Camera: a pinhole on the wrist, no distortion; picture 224 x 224 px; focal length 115.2 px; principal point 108.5 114.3 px. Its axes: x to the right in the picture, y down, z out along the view. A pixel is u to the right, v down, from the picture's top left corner.
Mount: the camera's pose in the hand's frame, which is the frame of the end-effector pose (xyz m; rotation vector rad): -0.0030 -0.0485 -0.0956 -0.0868 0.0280 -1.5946
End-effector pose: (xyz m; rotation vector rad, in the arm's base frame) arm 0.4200 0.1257 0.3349 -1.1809 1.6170 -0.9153
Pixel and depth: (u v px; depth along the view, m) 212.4 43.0 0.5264
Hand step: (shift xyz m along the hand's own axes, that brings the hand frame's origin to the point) -0.3004 -0.4951 0.4707
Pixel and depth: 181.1 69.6 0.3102
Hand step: -0.1049 -0.2294 0.2297
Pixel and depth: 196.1 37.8 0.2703
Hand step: -0.1670 -0.2393 0.1946
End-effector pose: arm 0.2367 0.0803 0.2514 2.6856 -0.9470 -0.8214
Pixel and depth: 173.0 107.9 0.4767
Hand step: -0.0007 -0.2971 0.3916
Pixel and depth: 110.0 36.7 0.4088
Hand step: -0.2478 -0.0318 0.3319
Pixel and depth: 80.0 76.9 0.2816
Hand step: -0.0719 0.0337 0.1890
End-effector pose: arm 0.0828 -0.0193 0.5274 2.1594 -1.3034 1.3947
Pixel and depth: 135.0 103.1 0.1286
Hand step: -0.0067 -0.0731 0.0346
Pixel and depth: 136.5 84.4 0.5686
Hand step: -0.1117 -0.1620 0.4870
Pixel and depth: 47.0 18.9 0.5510
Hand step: -0.4107 0.2773 0.4753
